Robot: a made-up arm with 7 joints.
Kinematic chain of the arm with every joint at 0, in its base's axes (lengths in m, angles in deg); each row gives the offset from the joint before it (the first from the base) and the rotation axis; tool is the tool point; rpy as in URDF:
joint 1: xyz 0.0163 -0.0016 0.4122 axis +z
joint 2: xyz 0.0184 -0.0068 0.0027 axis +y
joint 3: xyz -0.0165 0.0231 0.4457 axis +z
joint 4: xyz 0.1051 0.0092 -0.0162 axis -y
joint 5: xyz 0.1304 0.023 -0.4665 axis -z
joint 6: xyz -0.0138 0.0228 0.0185 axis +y
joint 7: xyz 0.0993 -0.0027 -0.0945 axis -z
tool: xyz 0.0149 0.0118 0.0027 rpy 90 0 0
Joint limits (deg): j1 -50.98..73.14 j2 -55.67..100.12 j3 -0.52..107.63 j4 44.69..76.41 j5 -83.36..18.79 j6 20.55..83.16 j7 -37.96..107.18
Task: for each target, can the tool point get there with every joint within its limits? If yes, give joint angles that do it. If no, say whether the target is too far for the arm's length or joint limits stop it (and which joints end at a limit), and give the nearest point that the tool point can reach.
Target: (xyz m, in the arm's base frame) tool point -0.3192 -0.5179 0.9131
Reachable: no: joint limits stop it (at a limit: joint 1, joint 3, joint 4, joint 6) | nearest point -0.7237 -0.1986 0.7593 | short by 0.538 m
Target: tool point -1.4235 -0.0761 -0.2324
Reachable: no: too far | nearest point -0.8017 -0.0439 0.3758 | short by 0.870 m
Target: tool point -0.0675 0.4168 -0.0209
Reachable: yes | joints 35.09 83.20 35.08 50.20 -18.54 70.96 18.27
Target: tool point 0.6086 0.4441 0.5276
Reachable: yes | joints -2.44 18.02 41.08 67.40 -38.11 66.81 68.40
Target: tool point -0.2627 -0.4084 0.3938
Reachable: no: joint limits stop it (at a limit: joint 1, joint 3, joint 4, joint 5, joint 6, joint 7) | nearest point -0.5393 -0.1087 0.4027 | short by 0.408 m
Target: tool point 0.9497 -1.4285 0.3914
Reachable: no: too far | nearest point 0.5933 -0.6496 0.4030 | short by 0.857 m
